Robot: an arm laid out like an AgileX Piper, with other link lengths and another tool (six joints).
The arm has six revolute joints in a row. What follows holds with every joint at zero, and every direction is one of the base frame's.
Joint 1 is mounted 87.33 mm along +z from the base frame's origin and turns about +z.
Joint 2 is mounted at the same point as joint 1 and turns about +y.
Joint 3 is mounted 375.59 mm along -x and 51.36 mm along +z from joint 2 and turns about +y.
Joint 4 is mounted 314.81 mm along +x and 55.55 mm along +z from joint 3 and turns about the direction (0.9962, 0, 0.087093).
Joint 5 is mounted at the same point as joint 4 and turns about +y.
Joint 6 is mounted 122.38 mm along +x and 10.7 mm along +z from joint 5 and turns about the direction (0.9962, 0, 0.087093).
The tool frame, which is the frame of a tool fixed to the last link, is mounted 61.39 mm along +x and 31 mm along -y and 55.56 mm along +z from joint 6; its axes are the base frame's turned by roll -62.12, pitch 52.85 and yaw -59.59 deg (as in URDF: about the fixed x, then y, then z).
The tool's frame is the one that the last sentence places.
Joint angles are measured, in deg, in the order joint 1, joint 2, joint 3, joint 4, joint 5, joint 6. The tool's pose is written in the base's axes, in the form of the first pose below.
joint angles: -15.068 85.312 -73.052 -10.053 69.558 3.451
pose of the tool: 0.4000 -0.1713 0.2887 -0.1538 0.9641 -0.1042 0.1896
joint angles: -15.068 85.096 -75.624 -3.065 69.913 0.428
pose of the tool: 0.4122 -0.1523 0.3023 -0.1594 0.9584 -0.0597 0.2291
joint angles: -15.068 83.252 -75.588 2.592 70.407 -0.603
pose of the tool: 0.4086 -0.1340 0.3122 -0.1535 0.9536 -0.0216 0.2581
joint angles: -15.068 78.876 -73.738 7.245 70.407 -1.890
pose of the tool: 0.3911 -0.1144 0.3294 -0.1541 0.9436 0.0044 0.2930
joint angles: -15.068 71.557 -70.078 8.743 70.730 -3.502
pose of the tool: 0.3537 -0.0984 0.3509 -0.1673 0.9315 0.0032 0.3228
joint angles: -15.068 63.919 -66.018 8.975 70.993 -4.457
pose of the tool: 0.3123 -0.0856 0.3655 -0.1777 0.9205 -0.0076 0.3479
